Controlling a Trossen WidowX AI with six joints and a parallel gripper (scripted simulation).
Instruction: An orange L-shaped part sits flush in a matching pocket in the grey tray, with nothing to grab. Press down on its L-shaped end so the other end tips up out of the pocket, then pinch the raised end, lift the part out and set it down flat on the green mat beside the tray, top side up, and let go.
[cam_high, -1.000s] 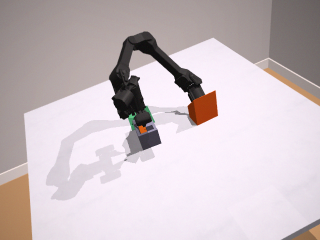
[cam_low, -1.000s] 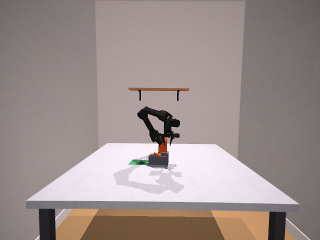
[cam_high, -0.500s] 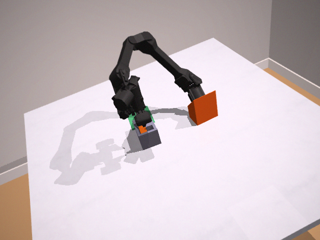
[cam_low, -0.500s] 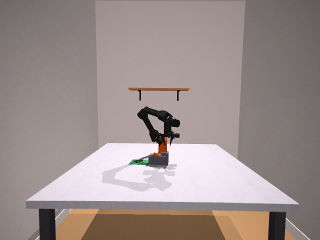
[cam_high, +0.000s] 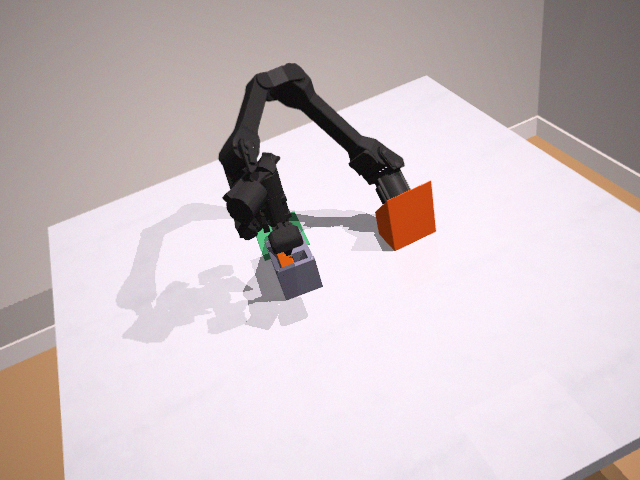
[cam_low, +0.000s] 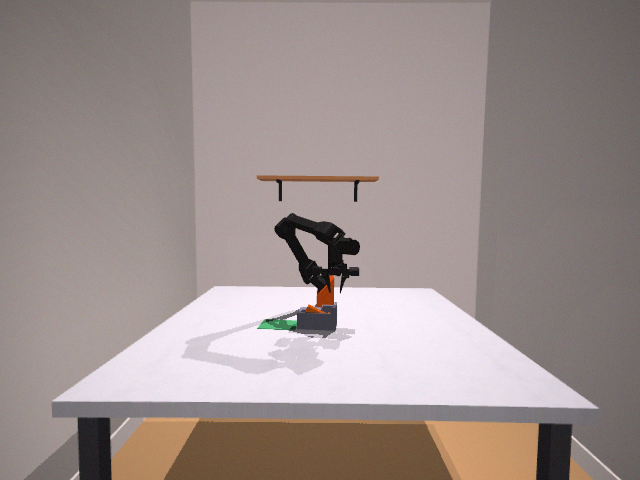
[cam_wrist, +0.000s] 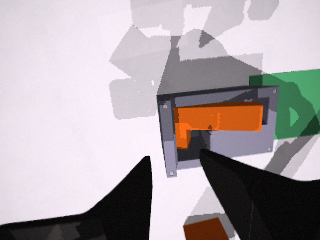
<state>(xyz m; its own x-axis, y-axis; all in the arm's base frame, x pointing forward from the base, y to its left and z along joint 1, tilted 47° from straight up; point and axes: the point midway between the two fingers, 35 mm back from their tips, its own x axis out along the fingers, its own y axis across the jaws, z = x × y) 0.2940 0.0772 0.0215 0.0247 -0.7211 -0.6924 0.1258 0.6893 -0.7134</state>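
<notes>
Right now the orange L-shaped part is 90 mm below my gripper tip, 50 mm to the right of it and 20 mm behind it. Also, from my gripper tip: green mat 220 mm to the right, 150 mm below, 40 mm behind.
</notes>
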